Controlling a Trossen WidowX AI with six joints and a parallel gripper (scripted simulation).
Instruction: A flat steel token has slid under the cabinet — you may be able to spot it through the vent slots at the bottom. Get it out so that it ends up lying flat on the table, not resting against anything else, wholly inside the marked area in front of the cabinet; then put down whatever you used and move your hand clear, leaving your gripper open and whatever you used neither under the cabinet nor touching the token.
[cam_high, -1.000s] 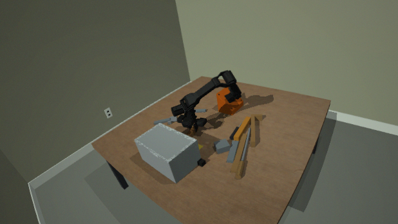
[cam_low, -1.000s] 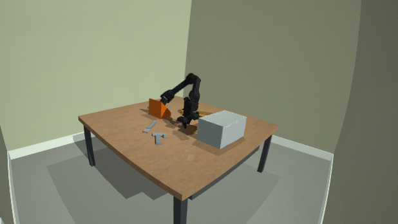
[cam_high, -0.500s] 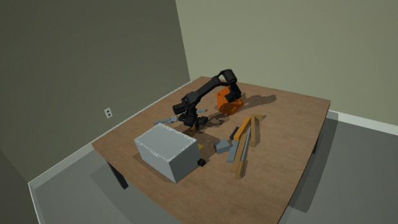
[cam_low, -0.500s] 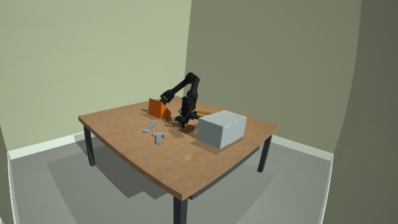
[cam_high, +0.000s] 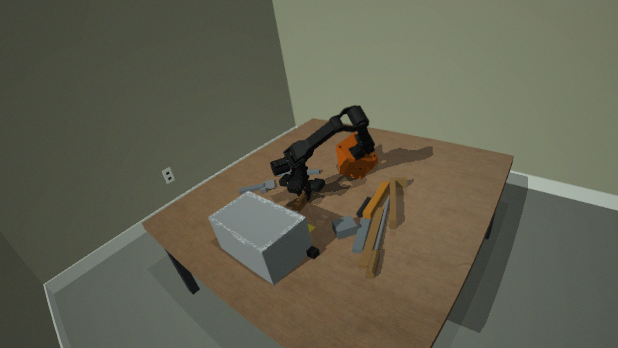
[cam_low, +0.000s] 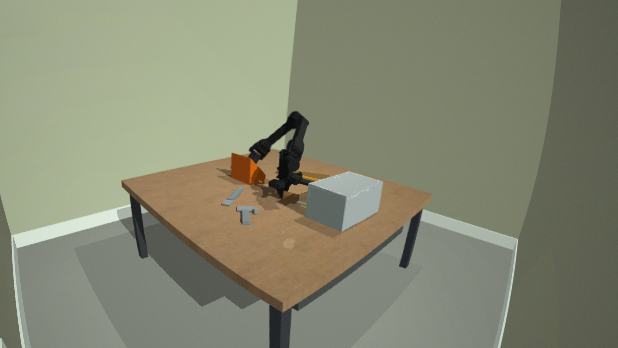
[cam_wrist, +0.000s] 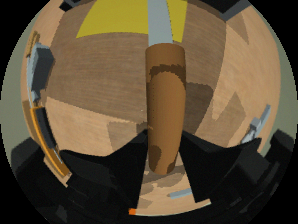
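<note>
Now: the orange bar 16 cm behind my gripper tip, 25 cm to the left of it and 1 cm above it. The rest, counted from my gripper tip: grey block (4 cm ahead, 26 cm to the left, 1 cm above); wooden stick (36 cm to the left); grey t-piece (6 cm ahead, 26 cm to the right).
</note>
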